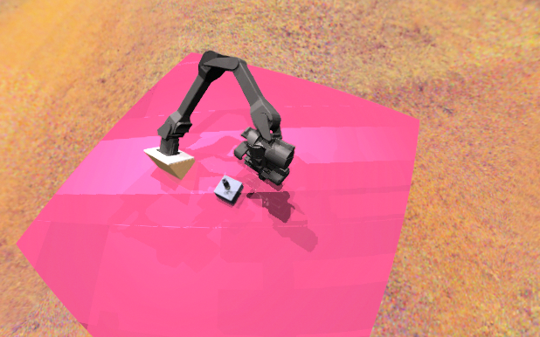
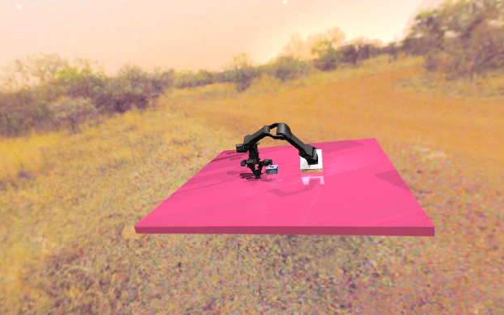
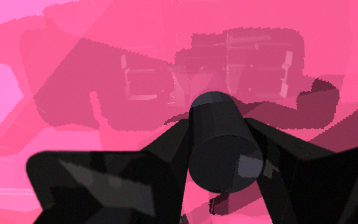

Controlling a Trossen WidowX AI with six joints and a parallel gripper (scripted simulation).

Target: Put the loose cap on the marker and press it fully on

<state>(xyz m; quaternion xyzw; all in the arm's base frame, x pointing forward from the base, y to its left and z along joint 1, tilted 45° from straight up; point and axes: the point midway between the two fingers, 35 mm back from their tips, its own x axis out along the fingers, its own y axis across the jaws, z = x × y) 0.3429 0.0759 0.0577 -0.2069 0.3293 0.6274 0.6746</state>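
Now: gripper tip 8 cm past the holder block and 10 cm to the left of it. From my gripper tip the other things lie so: dark marker cap 1 cm above.
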